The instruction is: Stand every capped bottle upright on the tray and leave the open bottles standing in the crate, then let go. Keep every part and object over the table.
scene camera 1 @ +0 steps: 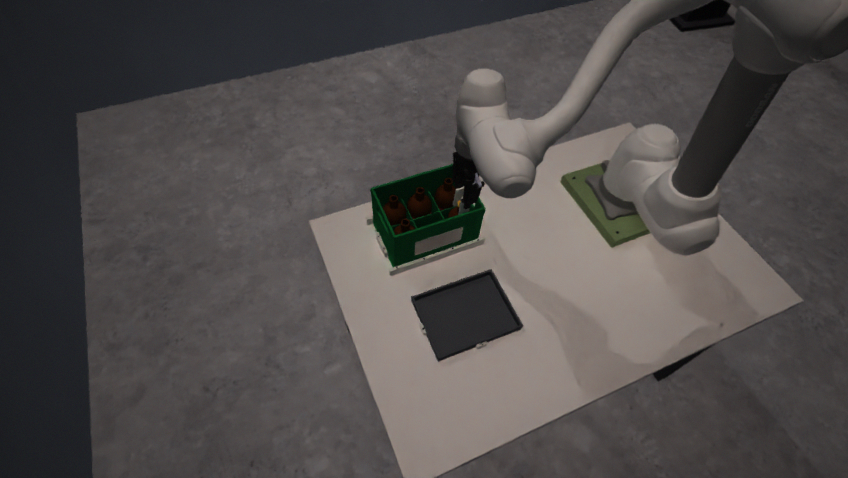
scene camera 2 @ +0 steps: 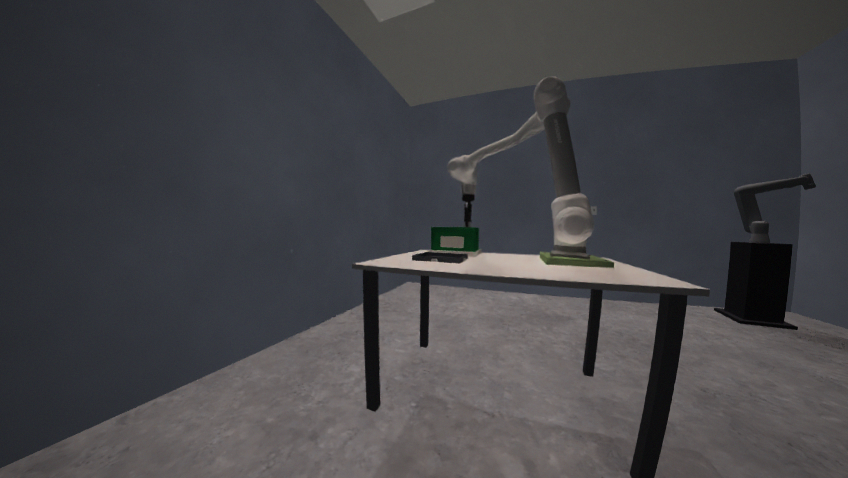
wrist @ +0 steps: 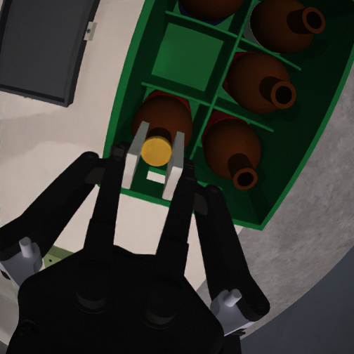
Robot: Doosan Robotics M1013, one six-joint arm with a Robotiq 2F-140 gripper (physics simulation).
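A green crate holds several brown bottles. One bottle with a yellow cap stands in the corner compartment nearest the robot on the tray side. My gripper points down over that corner, its pale pads closed against both sides of this bottle's cap and neck. Three open bottles stand along the far row. Another bottle stands at the tray side's other end; its top is cut off in the wrist view. The compartment between is empty. A dark tray lies empty.
The crate's divider walls and rim surround the fingers closely. Pale rails lie along the crate's base. The arm's green base plate is on the right of the table. A second robot on a black pedestal stands beyond the table.
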